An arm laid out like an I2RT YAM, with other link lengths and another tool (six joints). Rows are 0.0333 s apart.
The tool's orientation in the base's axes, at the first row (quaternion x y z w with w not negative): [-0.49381, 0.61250, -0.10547, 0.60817]
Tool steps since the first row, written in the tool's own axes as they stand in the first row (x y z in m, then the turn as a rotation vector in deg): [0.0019, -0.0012, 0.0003, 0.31, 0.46, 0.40]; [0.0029, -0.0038, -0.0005, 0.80, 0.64, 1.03]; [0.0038, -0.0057, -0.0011, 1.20, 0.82, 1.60]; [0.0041, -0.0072, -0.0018, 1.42, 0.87, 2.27]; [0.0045, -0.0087, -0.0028, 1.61, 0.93, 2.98]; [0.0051, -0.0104, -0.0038, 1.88, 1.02, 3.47]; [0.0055, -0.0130, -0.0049, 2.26, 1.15, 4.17]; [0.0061, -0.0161, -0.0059, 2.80, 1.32, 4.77]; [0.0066, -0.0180, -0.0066, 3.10, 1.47, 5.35]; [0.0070, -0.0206, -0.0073, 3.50, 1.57, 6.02]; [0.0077, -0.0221, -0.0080, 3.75, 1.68, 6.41]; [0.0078, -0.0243, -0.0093, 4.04, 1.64, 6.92]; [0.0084, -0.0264, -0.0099, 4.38, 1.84, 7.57]
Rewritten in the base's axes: [0.0013, -0.0018, -0.0004, 0.19, 0.19, -0.63]; [0.0020, -0.0042, 0.0010, 0.75, 0.21, -1.22]; [0.0026, -0.0061, 0.0020, 1.24, 0.28, -1.75]; [0.0028, -0.0074, 0.0031, 1.84, 0.46, -2.09]; [0.0028, -0.0089, 0.0041, 2.45, 0.68, -2.42]; [0.0029, -0.0106, 0.0052, 2.89, 0.76, -2.78]; [0.0033, -0.0127, 0.0071, 3.51, 0.87, -3.28]; [0.0041, -0.0151, 0.0092, 4.06, 0.84, -3.89]; [0.0045, -0.0168, 0.0105, 4.55, 0.97, -4.33]; [0.0052, -0.0187, 0.0123, 5.16, 1.04, -4.82]; [0.0055, -0.0202, 0.0131, 5.50, 1.10, -5.15]; [0.0055, -0.0220, 0.0150, 6.01, 1.10, -5.43]; [0.0061, -0.0238, 0.0162, 6.55, 1.26, -5.95]
